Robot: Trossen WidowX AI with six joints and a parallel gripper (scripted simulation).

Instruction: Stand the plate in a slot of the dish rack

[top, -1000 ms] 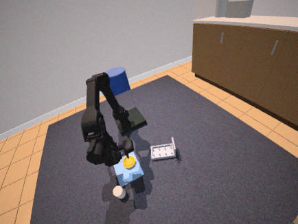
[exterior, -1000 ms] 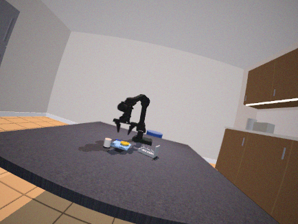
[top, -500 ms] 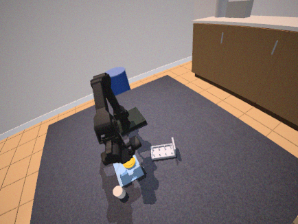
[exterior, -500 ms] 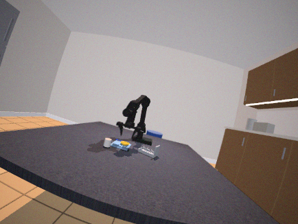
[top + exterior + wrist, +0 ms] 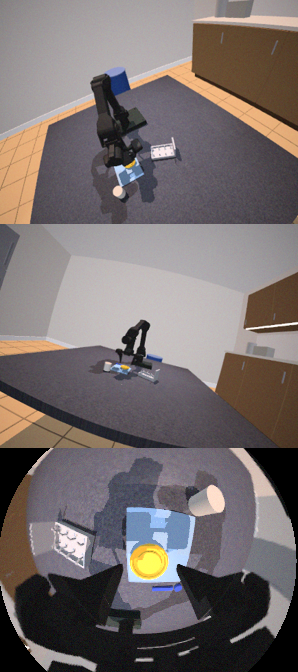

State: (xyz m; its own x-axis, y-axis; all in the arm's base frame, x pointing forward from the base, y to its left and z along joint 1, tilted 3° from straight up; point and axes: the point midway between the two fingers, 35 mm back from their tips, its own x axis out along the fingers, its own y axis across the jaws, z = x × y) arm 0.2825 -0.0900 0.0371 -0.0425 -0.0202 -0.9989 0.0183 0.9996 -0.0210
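Right now my gripper tip is 30 mm above the yellow plate and 10 mm past it. The rest, counted from my gripper tip: white cup: 110 mm ahead, 100 mm to the right, 20 mm below; then blue spoon: 90 mm behind, 60 mm to the right, 40 mm below; then light blue mat: 40 mm below, 20 mm to the right, 10 mm ahead.
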